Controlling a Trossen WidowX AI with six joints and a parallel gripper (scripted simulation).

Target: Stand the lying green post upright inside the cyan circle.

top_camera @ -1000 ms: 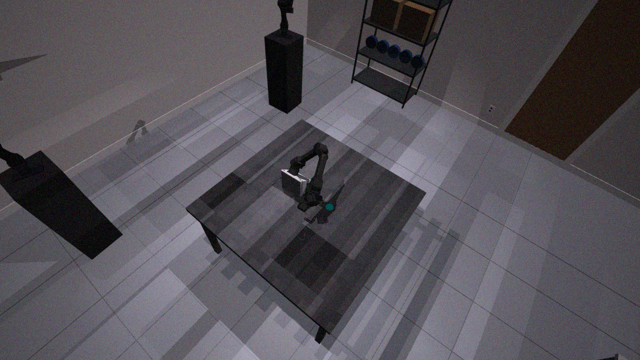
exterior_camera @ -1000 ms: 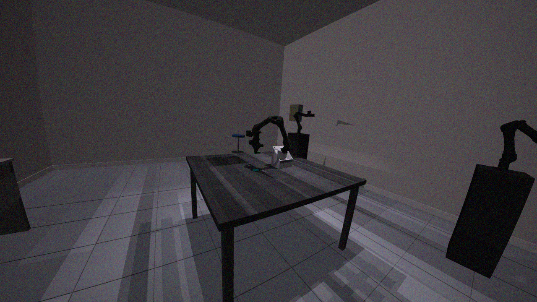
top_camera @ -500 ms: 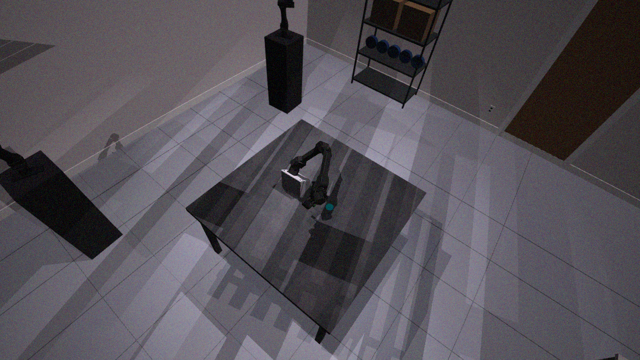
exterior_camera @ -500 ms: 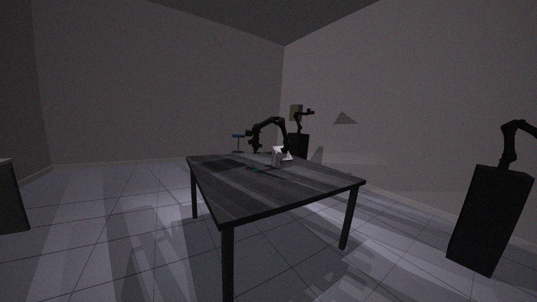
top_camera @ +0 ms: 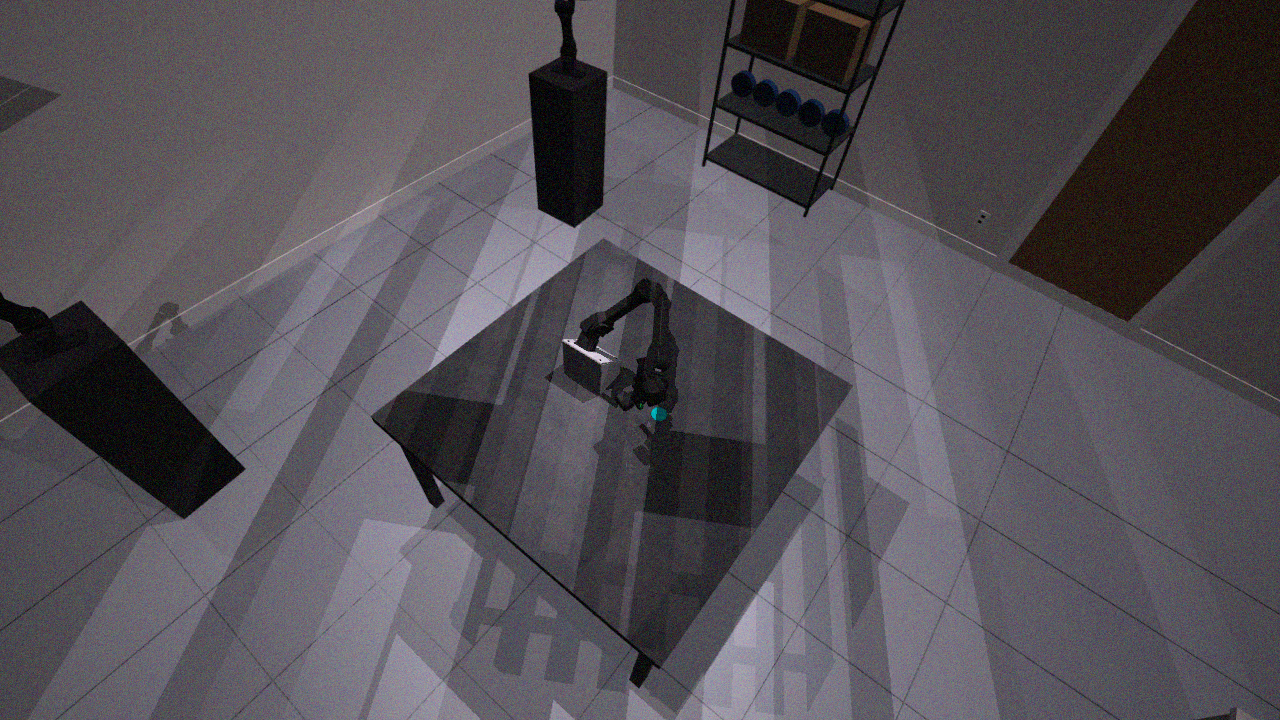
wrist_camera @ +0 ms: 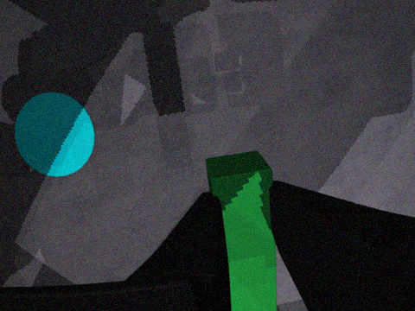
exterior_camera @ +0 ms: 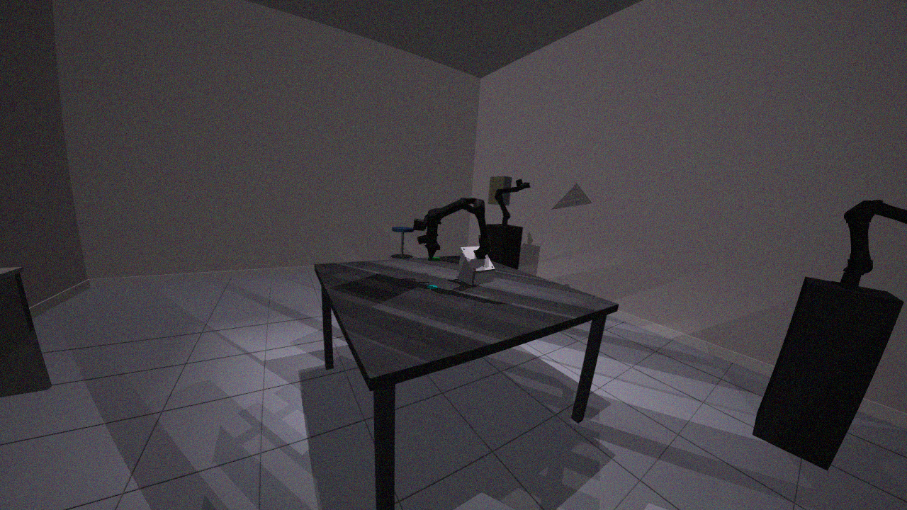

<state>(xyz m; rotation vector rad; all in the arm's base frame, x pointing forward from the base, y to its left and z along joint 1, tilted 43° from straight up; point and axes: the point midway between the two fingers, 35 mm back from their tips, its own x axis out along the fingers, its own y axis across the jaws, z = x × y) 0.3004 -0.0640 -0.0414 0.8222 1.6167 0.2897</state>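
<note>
Now: gripper tip 4 cm short of the cyan circle, 9 cm to the right of it and 13 cm above it. From my gripper tip the other things lie so: green post (2 cm behind, 1 cm to the left).
</note>
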